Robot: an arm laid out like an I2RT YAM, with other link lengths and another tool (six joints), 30 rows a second.
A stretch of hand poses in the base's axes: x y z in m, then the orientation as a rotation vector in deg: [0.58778 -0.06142 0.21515 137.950 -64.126 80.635]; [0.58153 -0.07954 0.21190 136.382 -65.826 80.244]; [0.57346 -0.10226 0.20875 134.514 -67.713 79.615]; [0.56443 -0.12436 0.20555 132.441 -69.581 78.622]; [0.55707 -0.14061 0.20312 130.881 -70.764 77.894]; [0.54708 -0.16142 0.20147 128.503 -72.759 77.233]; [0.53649 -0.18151 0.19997 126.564 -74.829 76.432]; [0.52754 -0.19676 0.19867 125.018 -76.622 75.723]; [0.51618 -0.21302 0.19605 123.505 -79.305 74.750]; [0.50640 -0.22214 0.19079 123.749 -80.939 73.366]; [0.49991 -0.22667 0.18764 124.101 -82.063 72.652]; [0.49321 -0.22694 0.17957 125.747 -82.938 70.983]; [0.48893 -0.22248 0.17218 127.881 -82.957 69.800]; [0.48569 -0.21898 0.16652 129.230 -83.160 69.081]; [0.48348 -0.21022 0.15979 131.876 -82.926 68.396]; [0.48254 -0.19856 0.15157 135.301 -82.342 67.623]
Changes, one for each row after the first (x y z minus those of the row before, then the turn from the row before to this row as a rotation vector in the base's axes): [-0.00625 -0.01812 -0.00325 -0.051 -0.076 -1.666]; [-0.00807 -0.02272 -0.00315 -0.126 0.033 -1.976]; [-0.00903 -0.02210 -0.00320 -0.262 0.271 -2.193]; [-0.00736 -0.01625 -0.00243 -0.307 0.228 -1.570]; [-0.00999 -0.02081 -0.00165 -0.289 -0.036 -2.341]; [-0.01059 -0.02009 -0.00150 0.071 0.021 -2.129]; [-0.00895 -0.01525 -0.00130 0.176 0.010 -1.760]; [-0.01136 -0.01626 -0.00262 0.797 -0.078 -2.089]; [-0.00978 -0.00912 -0.00526 1.225 0.479 -0.736]; [-0.00649 -0.00453 -0.00315 0.953 0.146 -0.316]; [-0.00670 -0.00027 -0.00807 1.614 0.832 0.347]; [-0.00428 0.00446 -0.00739 1.359 0.697 1.057]; [-0.00324 0.00350 -0.00566 0.985 0.349 0.615]; [-0.00221 0.00876 -0.00673 1.518 0.333 1.576]; [-0.00094 0.01166 -0.00822 1.813 0.383 2.149]
